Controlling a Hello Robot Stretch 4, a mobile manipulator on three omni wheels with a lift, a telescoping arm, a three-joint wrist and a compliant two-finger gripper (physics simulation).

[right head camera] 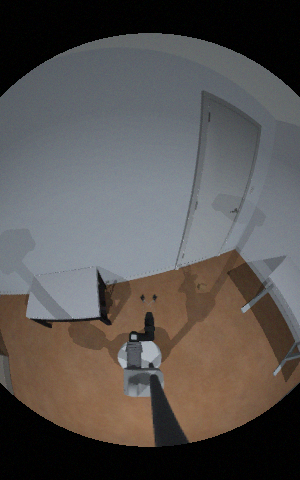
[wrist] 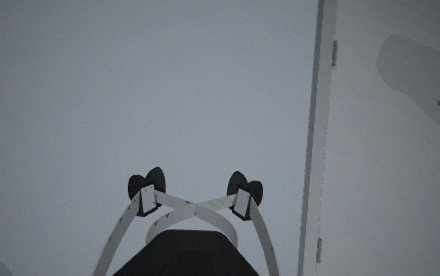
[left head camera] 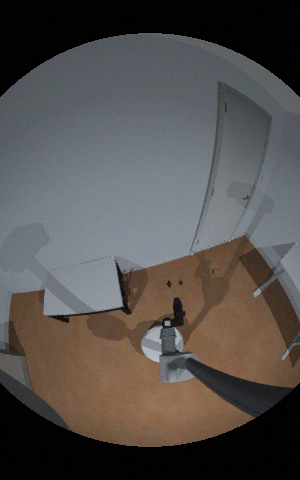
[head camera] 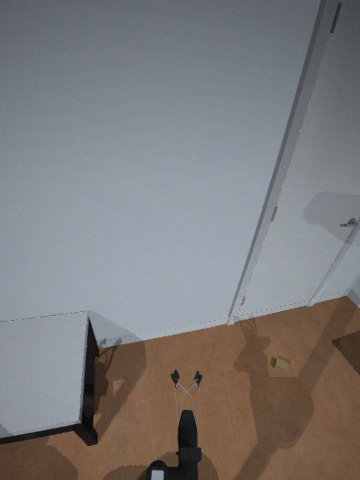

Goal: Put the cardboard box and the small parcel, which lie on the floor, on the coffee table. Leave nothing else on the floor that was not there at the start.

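Places are measured from the robot's base along level axes (x ahead, y left, z up), in millimetres.
Where they show: gripper, between the fingertips: point(right head camera: 148, 294) point(wrist: 197, 184) point(left head camera: 173, 279) point(head camera: 186, 370).
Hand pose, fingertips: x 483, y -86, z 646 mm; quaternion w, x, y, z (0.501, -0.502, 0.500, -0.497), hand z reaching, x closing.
Observation:
After its pixels a point has its place.
A small tan box-like thing point(head camera: 281, 364) {x 816, y -815, z 23 mm} point(left head camera: 216, 272) {x 799, y -816, z 22 mm} point(right head camera: 201, 286) {x 816, y -811, z 23 mm} lies on the floor near the door; I cannot tell whether it is the cardboard box or the small parcel. The other of the two does not show in these views. The coffee table point(head camera: 40, 370) {x 533, y 585, z 423 mm} point(left head camera: 85, 285) {x 521, y 730, z 423 mm} point(right head camera: 65, 295) {x 492, y 731, z 423 mm}, with a pale top and black legs, stands against the wall at the left. My gripper point(head camera: 186, 378) point(left head camera: 175, 283) {x 483, y -86, z 646 mm} point(right head camera: 149, 298) {x 483, y -86, z 646 mm} point(wrist: 197, 184) {x 483, y -86, z 646 mm} is open and empty, between the table and the tan thing in the head view.
A closed door point(head camera: 300, 215) {x 1239, y -751, z 971 mm} point(left head camera: 235, 165) {x 1254, y -805, z 1297 mm} point(right head camera: 225, 170) {x 1265, y -845, z 1375 mm} is in the wall behind the tan thing. A pale desk point(left head camera: 291, 261) {x 421, y -1546, z 693 mm} point(right head camera: 291, 275) {x 375, y -1772, z 693 mm} stands at the right. Part of a beige cabinet point(left head camera: 14, 367) shows at the lower left. My round white base point(left head camera: 150, 345) {x -14, y 112, z 187 mm} point(right head camera: 126, 356) is below the arm.

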